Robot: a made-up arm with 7 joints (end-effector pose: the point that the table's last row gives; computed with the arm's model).
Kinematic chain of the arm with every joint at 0, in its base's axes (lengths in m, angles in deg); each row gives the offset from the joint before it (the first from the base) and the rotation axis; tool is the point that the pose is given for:
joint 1: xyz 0 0.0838 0 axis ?
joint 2: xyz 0 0.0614 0 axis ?
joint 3: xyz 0 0 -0.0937 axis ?
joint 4: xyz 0 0 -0.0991 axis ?
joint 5: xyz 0 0 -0.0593 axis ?
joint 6: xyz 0 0 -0.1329 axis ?
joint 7: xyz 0 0 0 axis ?
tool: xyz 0 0 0
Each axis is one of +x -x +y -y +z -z.
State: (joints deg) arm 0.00 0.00 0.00 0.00 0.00 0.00 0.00
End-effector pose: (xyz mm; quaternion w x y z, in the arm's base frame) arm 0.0 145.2 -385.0 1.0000 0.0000 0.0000 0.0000
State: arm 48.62 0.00 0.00 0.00 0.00 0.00 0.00
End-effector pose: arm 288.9 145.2 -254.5 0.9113 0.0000 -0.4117 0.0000
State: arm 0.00 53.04 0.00 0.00 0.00 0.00 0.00
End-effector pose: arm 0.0 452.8 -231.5 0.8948 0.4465 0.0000 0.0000
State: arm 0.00 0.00 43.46 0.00 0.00 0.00 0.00
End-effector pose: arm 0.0 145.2 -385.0 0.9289 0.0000 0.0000 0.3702
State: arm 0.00 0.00 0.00 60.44 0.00 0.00 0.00
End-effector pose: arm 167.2 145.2 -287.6 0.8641 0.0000 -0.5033 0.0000
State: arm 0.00 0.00 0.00 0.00 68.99 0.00 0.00
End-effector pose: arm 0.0 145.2 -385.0 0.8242 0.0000 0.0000 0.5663
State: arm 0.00 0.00 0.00 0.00 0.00 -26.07 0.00
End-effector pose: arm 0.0 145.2 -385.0 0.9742 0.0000 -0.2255 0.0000
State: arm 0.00 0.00 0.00 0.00 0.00 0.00 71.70
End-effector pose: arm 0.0 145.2 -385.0 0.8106 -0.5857 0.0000 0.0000
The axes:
joint 1: -y
joint 2: +x
joint 3: +z
joint 4: -y
joint 5: +z
joint 6: +y
joint 7: -x

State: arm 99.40 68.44 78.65 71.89 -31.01 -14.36 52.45
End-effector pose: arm -78.7 445.9 23.4 0.0606 0.5779 -0.7535 0.3074
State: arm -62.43 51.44 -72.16 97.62 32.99 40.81 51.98
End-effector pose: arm -191.1 163.0 -165.6 0.5310 -0.6359 0.5491 -0.1104
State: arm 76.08 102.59 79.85 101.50 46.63 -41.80 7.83
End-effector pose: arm -200.3 255.6 83.8 0.7425 -0.4630 0.4629 0.1414
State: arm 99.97 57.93 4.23 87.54 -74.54 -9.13 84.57
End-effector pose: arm 60.2 323.1 205.0 0.5847 0.7034 -0.3245 -0.2409
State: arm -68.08 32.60 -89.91 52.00 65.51 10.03 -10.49
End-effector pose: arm -318.8 185.2 -128.5 0.7901 -0.1735 0.5671 -0.1550
